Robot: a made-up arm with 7 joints.
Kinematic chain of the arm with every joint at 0, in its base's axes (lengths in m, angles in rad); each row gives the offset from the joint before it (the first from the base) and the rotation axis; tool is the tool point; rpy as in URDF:
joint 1: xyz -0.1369 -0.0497 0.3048 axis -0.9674 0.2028 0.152
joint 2: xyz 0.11 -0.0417 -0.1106 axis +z
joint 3: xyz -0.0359 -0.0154 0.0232 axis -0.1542 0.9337 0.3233
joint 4: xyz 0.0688 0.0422 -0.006 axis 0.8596 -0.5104 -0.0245
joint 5: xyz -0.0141 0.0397 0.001 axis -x
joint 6: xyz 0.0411 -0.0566 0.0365 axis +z
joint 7: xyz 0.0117 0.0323 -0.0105 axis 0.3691 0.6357 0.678
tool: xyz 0.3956 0.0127 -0.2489 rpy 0 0 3.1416
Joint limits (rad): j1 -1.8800..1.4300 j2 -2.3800..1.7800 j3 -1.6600..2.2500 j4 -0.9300..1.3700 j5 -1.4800..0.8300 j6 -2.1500..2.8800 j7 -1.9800..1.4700
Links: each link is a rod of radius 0.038 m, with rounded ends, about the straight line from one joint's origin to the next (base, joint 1, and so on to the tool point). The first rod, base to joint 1, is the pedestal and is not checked.
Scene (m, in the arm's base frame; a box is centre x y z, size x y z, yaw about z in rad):
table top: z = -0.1
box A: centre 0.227 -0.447 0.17 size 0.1 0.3 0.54 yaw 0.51
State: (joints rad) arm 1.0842 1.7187 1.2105 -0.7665 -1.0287 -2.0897 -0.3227
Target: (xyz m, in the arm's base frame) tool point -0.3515 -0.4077 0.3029
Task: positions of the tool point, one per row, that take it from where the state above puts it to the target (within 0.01 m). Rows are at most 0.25 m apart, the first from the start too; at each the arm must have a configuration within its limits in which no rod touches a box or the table.
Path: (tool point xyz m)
1: 0.3002 -0.1096 0.5267
2: 0.1856 -0.1859 0.5891
3: 0.0752 -0.2414 0.5929
4: -0.0040 -0.2681 0.5659
5: -0.1818 -0.3936 0.4785
6: -0.3515 -0.4077 0.3029

